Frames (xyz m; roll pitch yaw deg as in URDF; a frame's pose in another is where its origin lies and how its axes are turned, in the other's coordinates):
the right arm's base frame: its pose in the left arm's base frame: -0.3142 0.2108 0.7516 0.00 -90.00 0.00
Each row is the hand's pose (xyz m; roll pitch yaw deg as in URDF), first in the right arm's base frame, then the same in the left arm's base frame.
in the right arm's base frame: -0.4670 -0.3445 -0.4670 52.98 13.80 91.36
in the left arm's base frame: 0.1528 -0.1337 0.2846 -37.34 1.32 76.20
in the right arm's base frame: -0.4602 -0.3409 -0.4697 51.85 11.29 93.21
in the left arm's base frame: 0.1555 -0.1301 0.2914 -38.78 3.15 78.69
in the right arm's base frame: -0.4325 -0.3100 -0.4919 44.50 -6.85 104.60
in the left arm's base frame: 0.1777 -0.0992 0.3191 -43.72 14.49 97.08
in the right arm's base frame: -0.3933 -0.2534 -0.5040 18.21 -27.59 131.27
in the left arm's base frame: 0.1898 -0.0426 0.3583 -49.67 35.77 124.81
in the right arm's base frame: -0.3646 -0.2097 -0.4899 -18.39 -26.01 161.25
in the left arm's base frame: 0.1757 0.0011 0.3870 -56.13 58.32 146.62
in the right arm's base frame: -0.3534 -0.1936 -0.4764 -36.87 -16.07 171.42
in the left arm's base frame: 0.1622 0.0172 0.3982 -65.46 71.84 152.62
